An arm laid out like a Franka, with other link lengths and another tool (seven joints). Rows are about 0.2 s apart.
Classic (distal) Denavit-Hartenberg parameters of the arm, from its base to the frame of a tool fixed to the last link. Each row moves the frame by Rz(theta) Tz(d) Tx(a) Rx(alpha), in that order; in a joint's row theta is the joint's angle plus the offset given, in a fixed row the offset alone. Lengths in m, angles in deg.
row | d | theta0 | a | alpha
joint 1 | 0.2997 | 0 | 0 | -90
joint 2 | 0 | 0 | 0 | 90
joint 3 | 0.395 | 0 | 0.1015 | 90
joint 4 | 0 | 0 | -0.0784 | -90
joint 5 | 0.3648 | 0 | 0 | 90
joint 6 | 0 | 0 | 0.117 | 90
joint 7 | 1.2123 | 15.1 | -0.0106 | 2.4
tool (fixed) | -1.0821 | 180 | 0 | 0
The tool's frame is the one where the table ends.
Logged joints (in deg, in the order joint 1, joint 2, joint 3, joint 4, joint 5, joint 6, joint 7), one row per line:
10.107 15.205 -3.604 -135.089 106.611 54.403 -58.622
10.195 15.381 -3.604 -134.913 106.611 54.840 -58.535
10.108 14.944 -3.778 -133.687 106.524 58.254 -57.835
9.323 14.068 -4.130 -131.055 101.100 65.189 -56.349
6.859 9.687 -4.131 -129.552 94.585 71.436 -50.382
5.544 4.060 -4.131 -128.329 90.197 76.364 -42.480
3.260 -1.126 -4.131 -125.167 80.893 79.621 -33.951
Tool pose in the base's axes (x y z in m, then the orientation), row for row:
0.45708 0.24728 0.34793 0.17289 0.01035 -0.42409 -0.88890
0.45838 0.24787 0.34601 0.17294 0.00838 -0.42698 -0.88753
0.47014 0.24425 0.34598 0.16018 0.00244 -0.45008 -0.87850
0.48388 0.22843 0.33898 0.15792 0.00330 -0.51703 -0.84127
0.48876 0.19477 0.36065 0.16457 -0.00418 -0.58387 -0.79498
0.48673 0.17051 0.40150 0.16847 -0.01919 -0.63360 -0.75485
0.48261 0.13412 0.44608 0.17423 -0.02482 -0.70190 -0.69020
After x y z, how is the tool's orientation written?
As a quaternion, w x y z.
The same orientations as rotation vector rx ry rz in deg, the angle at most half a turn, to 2 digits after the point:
1.68 -68.93 -144.48
1.36 -69.40 -144.25
0.40 -73.67 -143.79
0.54 -84.73 -137.87
-0.68 -95.34 -129.81
-3.13 -103.23 -122.99
-4.03 -114.00 -112.10

